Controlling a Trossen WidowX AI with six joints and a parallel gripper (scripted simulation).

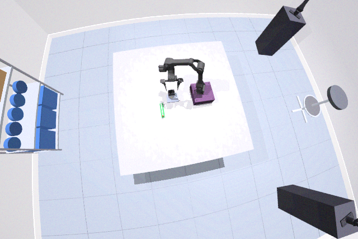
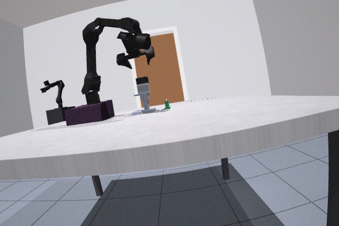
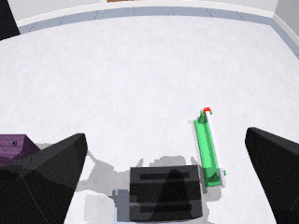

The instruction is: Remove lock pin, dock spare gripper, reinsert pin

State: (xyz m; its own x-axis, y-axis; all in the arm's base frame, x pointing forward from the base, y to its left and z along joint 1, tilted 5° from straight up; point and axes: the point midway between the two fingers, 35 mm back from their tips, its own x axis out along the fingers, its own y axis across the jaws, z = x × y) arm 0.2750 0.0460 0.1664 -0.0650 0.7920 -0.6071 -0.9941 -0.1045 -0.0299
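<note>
The grey mount is 10 mm to the right of my gripper tip and 190 mm below it. The rest, counted from my gripper tip: spare gripper (10 mm to the right, 120 mm below).
</note>
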